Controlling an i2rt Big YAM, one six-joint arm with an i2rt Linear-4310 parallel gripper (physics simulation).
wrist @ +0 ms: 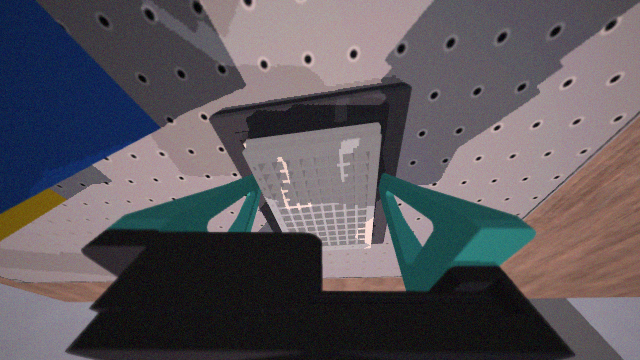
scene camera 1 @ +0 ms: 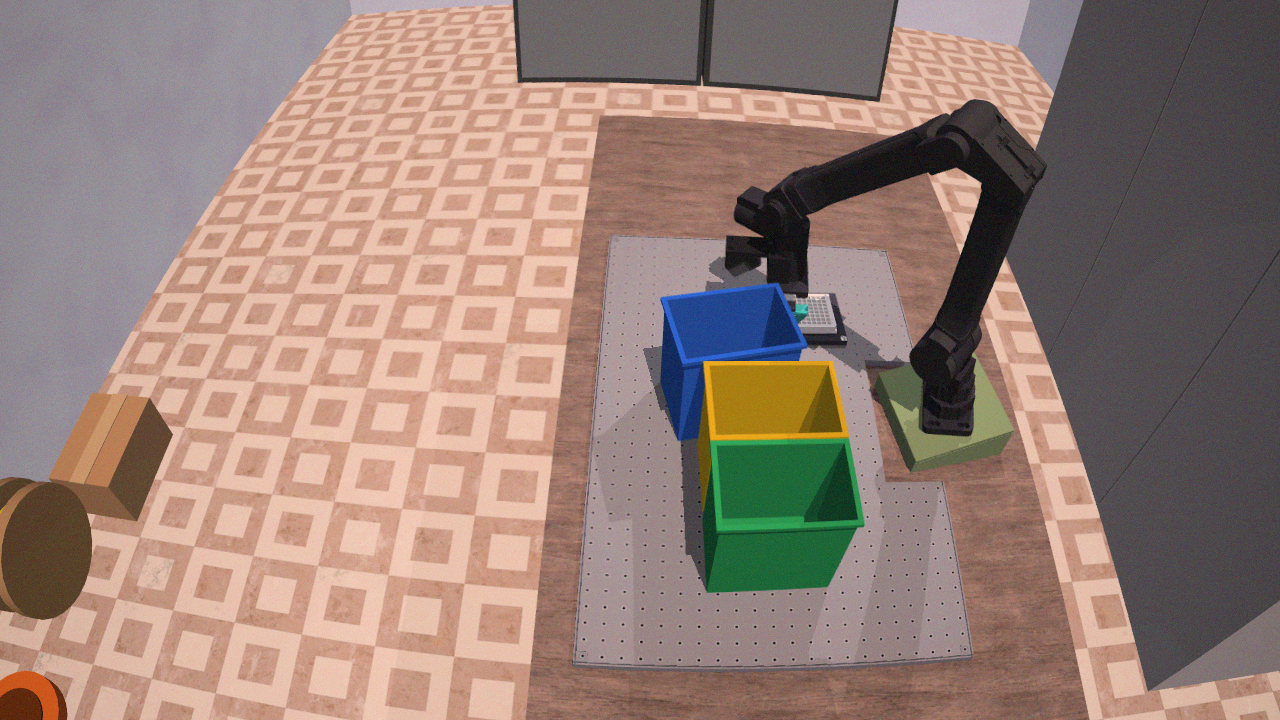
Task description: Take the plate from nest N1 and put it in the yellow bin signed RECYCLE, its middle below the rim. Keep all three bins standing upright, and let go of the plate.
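Pixels of known places: gripper, between the fingertips: (wrist: 320,180); arm's base, origin of its link: (scene camera 1: 947,404).
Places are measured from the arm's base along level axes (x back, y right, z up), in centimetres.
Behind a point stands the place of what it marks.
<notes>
A pale gridded plate (scene camera 1: 818,313) @(x -23.6, y 16.0, z -1.1 cm) (wrist: 320,185) @(x -29.9, y 15.4, z -1.3 cm) lies in the dark nest (scene camera 1: 839,320) @(x -19.6, y 16.9, z -2.5 cm) (wrist: 398,120) @(x -34.7, y 19.6, z -2.5 cm) behind the bins. My gripper (wrist: 320,180) @(x -29.4, y 15.4, z -2.4 cm) is open, low over the nest, with one teal finger at each long side of the plate and nothing clasped; in the scene view part of a teal finger shows beside the blue bin. The yellow bin (scene camera 1: 771,398) @(x -29.4, y -12.1, z 7.3 cm) stands upright between the blue bin (scene camera 1: 732,324) @(x -37.3, y 0.7, z 7.5 cm) and the green bin (scene camera 1: 778,555) @(x -24.6, y -36.6, z 6.6 cm), which also stand upright. The yellow bin's sign and the nest's label cannot be read here.
The blue bin (wrist: 65,100) @(x -34.2, y 2.5, z -0.8 cm) is close beside the gripper at the left of the wrist view, with a bit of the yellow bin (wrist: 30,215) @(x -22.9, y -10.1, z -1.3 cm) below it. The bins stand on a grey perforated board (scene camera 1: 644,626) @(x -39.3, y -45.6, z -3.6 cm). The arm's base sits on a green block (scene camera 1: 904,420) @(x -7.1, y -3.7, z -1.6 cm) at the right.
</notes>
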